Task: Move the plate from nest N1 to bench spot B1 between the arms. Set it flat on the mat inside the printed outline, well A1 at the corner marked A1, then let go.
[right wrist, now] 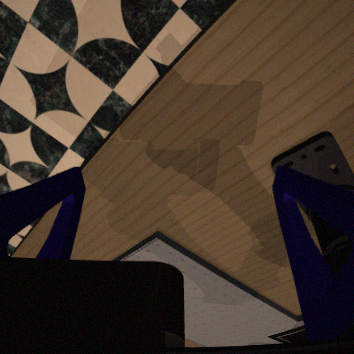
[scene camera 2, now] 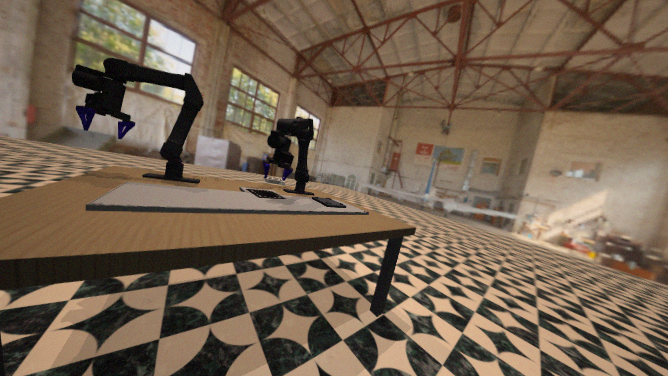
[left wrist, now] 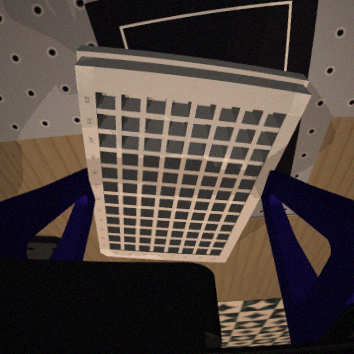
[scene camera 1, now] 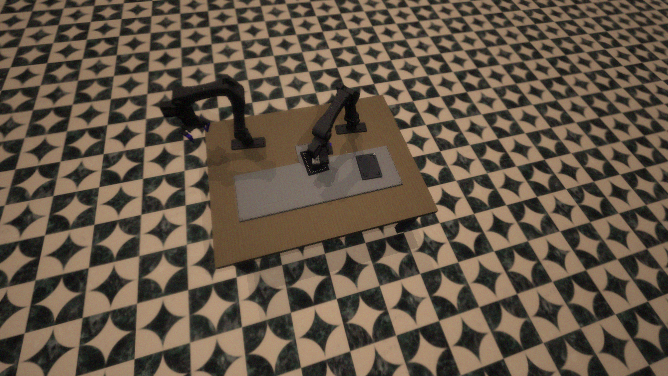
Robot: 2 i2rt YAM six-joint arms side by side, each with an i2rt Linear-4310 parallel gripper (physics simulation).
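Where they show: left gripper, between the fingertips: (scene camera 2: 274, 180) (left wrist: 177, 177); right gripper, between the fingertips: (right wrist: 178, 176) (scene camera 2: 103, 135) (scene camera 1: 200, 137); left arm's base, origin of its link: (scene camera 2: 299, 192) (scene camera 1: 350, 128); right arm's base, origin of its link: (scene camera 2: 173, 179) (scene camera 1: 248, 143).
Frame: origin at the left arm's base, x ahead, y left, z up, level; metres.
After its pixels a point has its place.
My left gripper (scene camera 2: 276, 175) @(x 0.229, y -0.239, z 0.086 m) (left wrist: 177, 177) @(x 0.229, y -0.239, z 0.086 m) is shut on the pale well plate (scene camera 2: 275, 180) @(x 0.281, y -0.248, z 0.092 m) (left wrist: 195, 156) @(x 0.248, y -0.246, z 0.092 m), with fingers on its two long sides. The plate is held above the bench, wells up; its row numbered 12 is at the far end in the left wrist view. Beneath and beyond it lies the black mat (scene camera 1: 318, 171) @(x 0.293, y -0.254, z 0.014 m) (scene camera 2: 265, 193) @(x 0.214, y -0.266, z 0.015 m) (left wrist: 205, 37) @(x 0.272, y -0.256, z 0.015 m) with a thin pale outline, partly hidden by the plate. The A1 mark is not readable. In scene camera 1 the left arm mostly covers the plate. My right gripper (scene camera 1: 197, 132) @(x 0.070, y -0.864, z 0.144 m) (scene camera 2: 104, 132) @(x 0.070, y -0.864, z 0.144 m) (right wrist: 178, 176) @(x 0.070, y -0.864, z 0.144 m) is open and empty, high above the table's left edge.
A long grey perforated board (scene camera 1: 280, 192) @(x 0.395, y -0.480, z 0.013 m) (scene camera 2: 165, 199) @(x 0.450, y -0.587, z 0.014 m) (left wrist: 32, 112) @(x 0.221, y -0.137, z 0.013 m) (right wrist: 220, 305) @(x 0.307, y -0.506, z 0.013 m) lies on the wooden table (scene camera 1: 320, 225) @(x 0.610, y -0.290, z 0.000 m) (scene camera 2: 200, 232) @(x 0.644, y -0.488, z 0.000 m). A dark flat rectangular piece (scene camera 1: 369, 166) @(x 0.306, y 0.046, z 0.025 m) (scene camera 2: 329, 202) @(x 0.320, y 0.038, z 0.022 m) sits on it, right of the black mat in scene camera 1; its label is unreadable.
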